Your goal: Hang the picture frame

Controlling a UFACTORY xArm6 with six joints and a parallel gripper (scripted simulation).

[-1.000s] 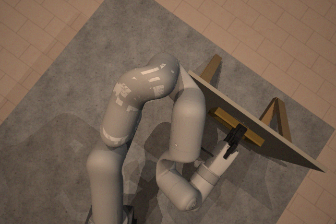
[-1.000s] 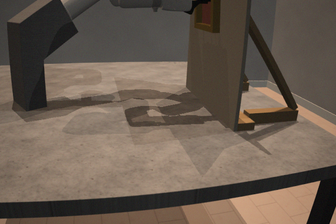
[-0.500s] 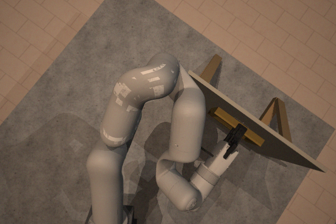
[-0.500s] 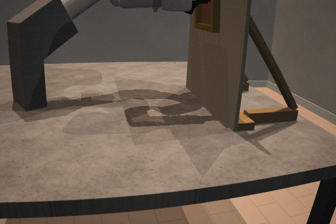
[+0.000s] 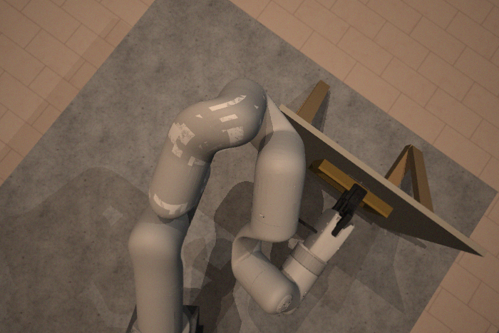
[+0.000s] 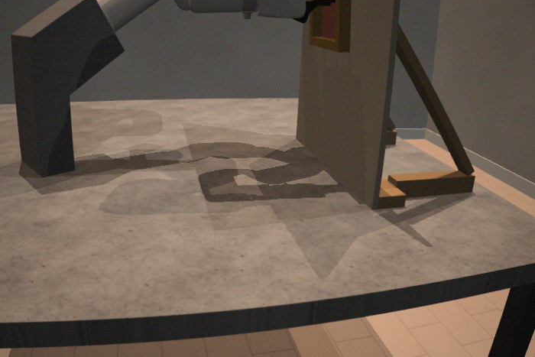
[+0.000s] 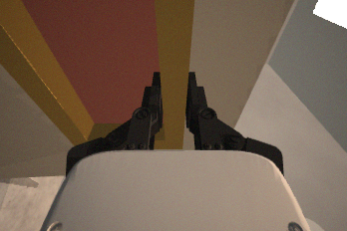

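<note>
Right now my hand is 5 cm above the picture frame, 2 cm to the right of it and 2 cm short of it. Also, from my hand: wall panel: 15 cm below, 4 cm ahead, 2 cm to the left.
</note>
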